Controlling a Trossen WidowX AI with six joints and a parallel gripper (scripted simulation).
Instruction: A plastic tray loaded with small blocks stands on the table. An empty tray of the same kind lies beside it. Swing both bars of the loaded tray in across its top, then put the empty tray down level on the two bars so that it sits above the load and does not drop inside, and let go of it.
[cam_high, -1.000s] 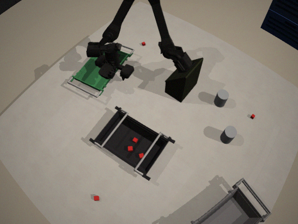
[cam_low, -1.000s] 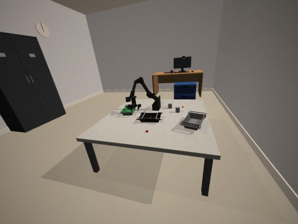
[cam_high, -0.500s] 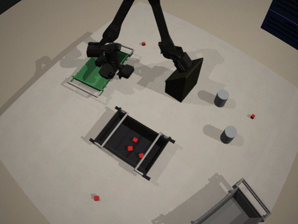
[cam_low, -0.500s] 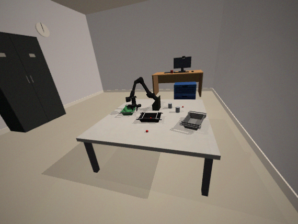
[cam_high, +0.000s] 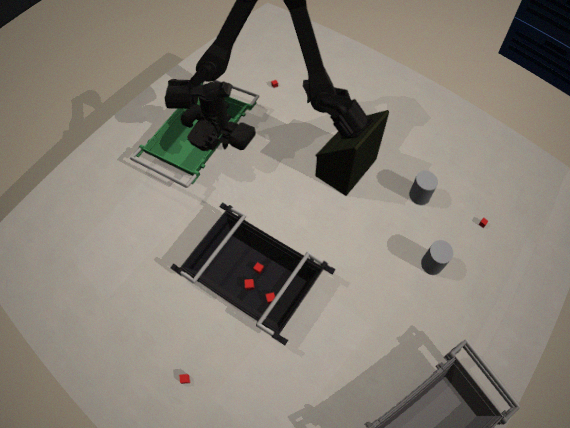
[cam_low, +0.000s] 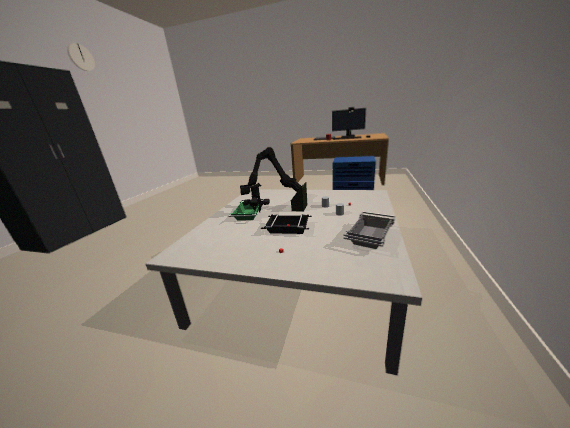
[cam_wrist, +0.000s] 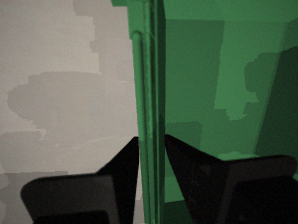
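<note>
My gripper tip is now 2 cm short of the green tray, 7 cm to the left of it and 3 cm below it.
</note>
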